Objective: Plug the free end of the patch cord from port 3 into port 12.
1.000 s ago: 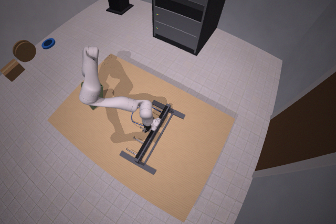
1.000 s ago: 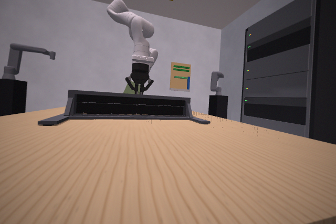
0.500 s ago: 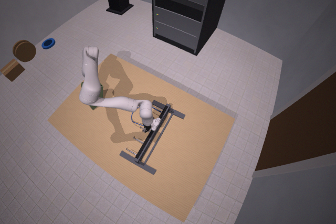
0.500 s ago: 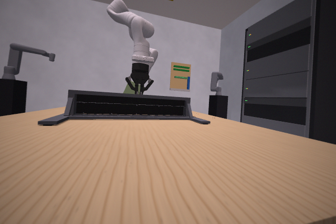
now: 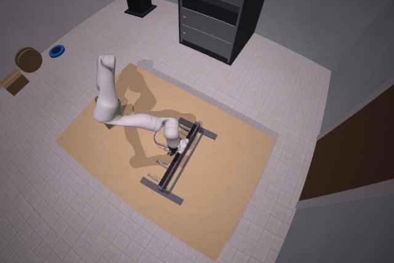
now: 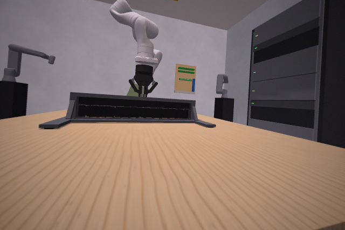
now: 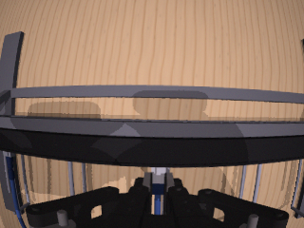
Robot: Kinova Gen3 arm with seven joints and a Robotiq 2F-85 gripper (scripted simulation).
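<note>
The plug lies 10 mm ahead of my hand and 10 mm below it.
</note>
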